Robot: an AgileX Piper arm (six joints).
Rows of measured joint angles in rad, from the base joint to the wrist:
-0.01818 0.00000 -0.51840 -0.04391 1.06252 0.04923
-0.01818 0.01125 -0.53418 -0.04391 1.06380 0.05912
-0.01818 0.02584 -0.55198 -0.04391 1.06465 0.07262
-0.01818 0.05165 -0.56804 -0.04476 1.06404 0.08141
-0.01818 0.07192 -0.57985 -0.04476 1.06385 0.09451
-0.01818 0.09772 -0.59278 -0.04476 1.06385 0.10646
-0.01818 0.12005 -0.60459 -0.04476 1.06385 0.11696
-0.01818 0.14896 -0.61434 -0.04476 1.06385 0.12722
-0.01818 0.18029 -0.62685 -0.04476 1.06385 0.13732
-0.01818 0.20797 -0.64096 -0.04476 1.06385 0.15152
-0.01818 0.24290 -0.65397 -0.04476 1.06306 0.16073
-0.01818 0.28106 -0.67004 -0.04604 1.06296 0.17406
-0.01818 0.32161 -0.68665 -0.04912 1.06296 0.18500
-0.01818 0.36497 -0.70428 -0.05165 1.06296 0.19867
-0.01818 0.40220 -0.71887 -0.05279 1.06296 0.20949
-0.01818 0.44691 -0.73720 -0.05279 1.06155 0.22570
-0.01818 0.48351 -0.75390 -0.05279 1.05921 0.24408
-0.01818 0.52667 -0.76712 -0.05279 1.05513 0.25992
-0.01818 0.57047 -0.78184 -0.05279 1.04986 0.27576
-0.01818 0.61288 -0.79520 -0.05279 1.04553 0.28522
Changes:
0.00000 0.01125 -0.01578 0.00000 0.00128 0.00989
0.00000 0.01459 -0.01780 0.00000 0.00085 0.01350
0.00000 0.02581 -0.01606 -0.00085 -0.00061 0.00879
0.00000 0.02027 -0.01181 0.00000 -0.00019 0.01310
0.00000 0.02580 -0.01293 0.00000 0.00000 0.01195
0.00000 0.02233 -0.01181 0.00000 0.00000 0.01050
0.00000 0.02891 -0.00975 0.00000 0.00000 0.01026
0.00000 0.03133 -0.01251 0.00000 0.00000 0.01010
0.00000 0.02768 -0.01411 0.00000 0.00000 0.01420
0.00000 0.03493 -0.01301 0.00000 -0.00079 0.00921
0.00000 0.03816 -0.01607 -0.00128 -0.00010 0.01333
0.00000 0.04055 -0.01661 -0.00308 0.00000 0.01094
0.00000 0.04336 -0.01763 -0.00253 0.00000 0.01367
0.00000 0.03723 -0.01459 -0.00114 0.00000 0.01082
0.00000 0.04471 -0.01833 0.00000 -0.00141 0.01621
0.00000 0.03660 -0.01670 0.00000 -0.00234 0.01838
0.00000 0.04316 -0.01322 0.00000 -0.00408 0.01584
0.00000 0.04380 -0.01472 0.00000 -0.00527 0.01584
0.00000 0.04241 -0.01336 0.00000 -0.00433 0.00946

